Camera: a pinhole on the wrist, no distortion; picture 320 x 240 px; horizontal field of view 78.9 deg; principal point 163.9 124.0 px. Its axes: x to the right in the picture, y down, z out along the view. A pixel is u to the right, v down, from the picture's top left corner.
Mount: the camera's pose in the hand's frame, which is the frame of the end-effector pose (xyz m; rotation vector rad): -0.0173 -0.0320 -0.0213 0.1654 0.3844 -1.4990
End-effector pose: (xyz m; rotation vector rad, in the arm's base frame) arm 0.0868 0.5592 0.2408 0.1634 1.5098 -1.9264
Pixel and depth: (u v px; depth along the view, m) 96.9 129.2 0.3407
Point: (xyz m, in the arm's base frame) 0.1359 0.2456 0.3600
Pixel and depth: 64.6 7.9 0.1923
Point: 0.2208 0.4202 0.3693
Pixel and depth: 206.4 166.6 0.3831
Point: -0.0541 0.2652 0.4665
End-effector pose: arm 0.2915 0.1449 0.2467 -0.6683 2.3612 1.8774
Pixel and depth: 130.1 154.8 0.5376
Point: 0.0944 0.5510 -0.0380
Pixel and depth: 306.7 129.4 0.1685
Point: 0.3316 0.1918 0.0303
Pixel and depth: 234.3 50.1 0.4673
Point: 0.4478 0.4734 -0.1480
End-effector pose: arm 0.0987 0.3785 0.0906 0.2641 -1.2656 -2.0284
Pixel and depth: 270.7 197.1 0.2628
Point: -0.1879 0.4732 -0.0175
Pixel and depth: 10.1 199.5 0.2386
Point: -0.0743 0.4682 0.2966
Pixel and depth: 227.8 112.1 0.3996
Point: -0.2104 0.6556 -0.0008
